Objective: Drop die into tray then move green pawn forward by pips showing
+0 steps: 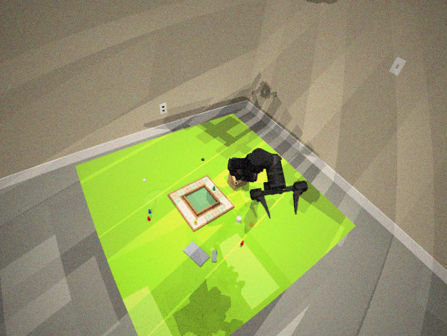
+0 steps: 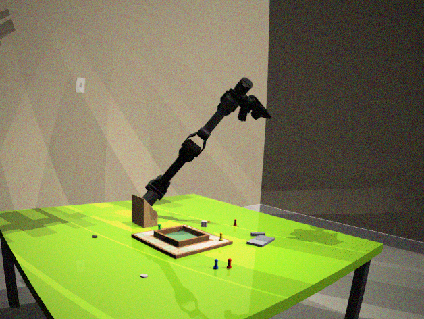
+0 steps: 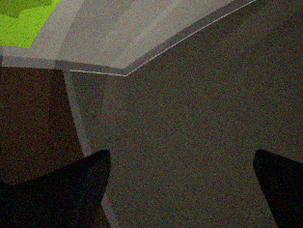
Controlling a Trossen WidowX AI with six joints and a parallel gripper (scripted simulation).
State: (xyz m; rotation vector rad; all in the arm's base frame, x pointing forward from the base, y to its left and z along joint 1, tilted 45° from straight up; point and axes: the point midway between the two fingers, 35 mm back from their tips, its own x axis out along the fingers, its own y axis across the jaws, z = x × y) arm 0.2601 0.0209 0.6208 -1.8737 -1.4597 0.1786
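My gripper tip is now 500 mm above the white die, 260 mm to the left of it and 110 mm past it. Also, from my gripper tip: yellow pawn (490 mm below, 360 mm to the right, 120 mm ahead); then grey plate (510 mm below, 210 mm to the right, 190 mm ahead); then orange disc (510 mm below, 200 mm to the right, 150 mm behind).
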